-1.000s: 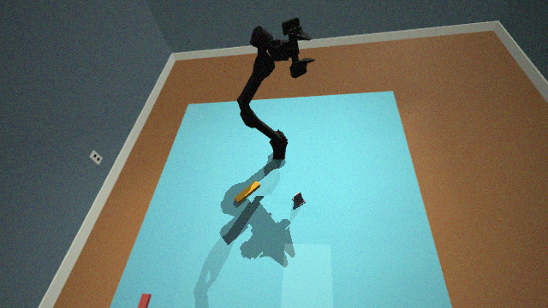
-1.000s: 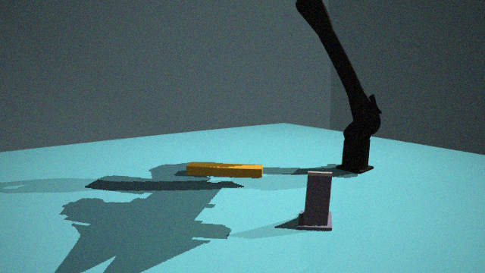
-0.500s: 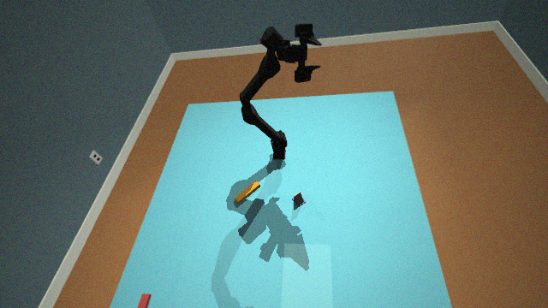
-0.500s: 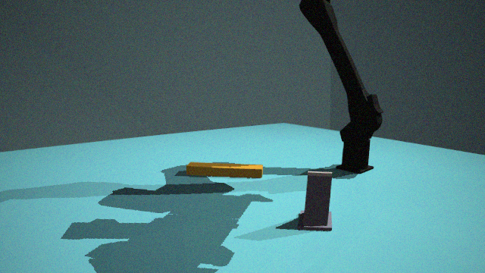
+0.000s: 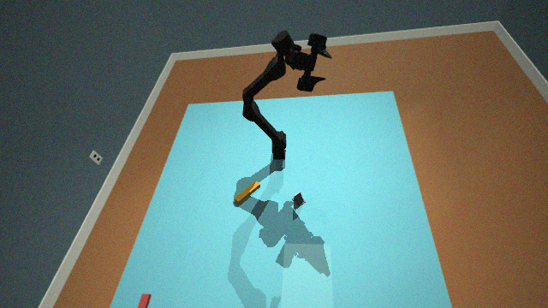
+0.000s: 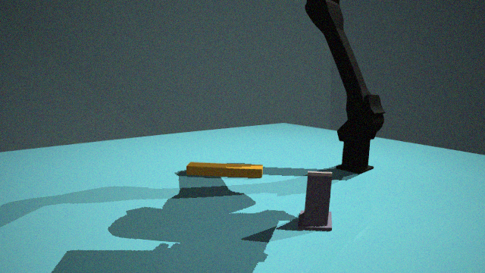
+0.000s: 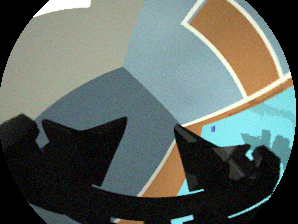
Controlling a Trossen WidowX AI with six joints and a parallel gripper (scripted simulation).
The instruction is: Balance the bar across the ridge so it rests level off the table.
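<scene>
The orange bar is 10 cm ahead of my gripper tip, 39 cm to the right of it and 60 cm below it. From my gripper tip the other things lie so: red block (61 cm ahead, 75 cm to the right, 60 cm below).
</scene>
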